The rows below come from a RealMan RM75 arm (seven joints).
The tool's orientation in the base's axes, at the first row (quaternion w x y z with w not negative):
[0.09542, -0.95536, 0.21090, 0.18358]
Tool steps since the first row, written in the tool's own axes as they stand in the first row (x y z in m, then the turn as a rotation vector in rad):
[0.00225, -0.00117, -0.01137, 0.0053, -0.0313, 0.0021]
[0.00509, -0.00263, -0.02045, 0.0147, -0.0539, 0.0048]
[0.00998, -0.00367, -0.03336, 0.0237, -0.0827, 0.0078]
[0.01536, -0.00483, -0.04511, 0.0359, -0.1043, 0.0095]
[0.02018, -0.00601, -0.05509, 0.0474, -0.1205, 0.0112]
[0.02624, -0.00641, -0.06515, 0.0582, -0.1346, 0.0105]
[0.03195, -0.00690, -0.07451, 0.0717, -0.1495, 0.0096]
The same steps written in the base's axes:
[0.00594, -0.00274, 0.00964, 0.0175, 0.0265, -0.0007]
[0.01180, -0.00484, 0.01698, 0.0345, 0.0440, -0.0045]
[0.02039, -0.00906, 0.02699, 0.0538, 0.0671, -0.0077]
[0.02908, -0.01306, 0.03575, 0.0730, 0.0824, -0.0118]
[0.03676, -0.01637, 0.04311, 0.0893, 0.0931, -0.0161]
[0.04518, -0.02085, 0.04998, 0.1048, 0.1015, -0.0182]
[0.05311, -0.02495, 0.05636, 0.1230, 0.1096, -0.0211]

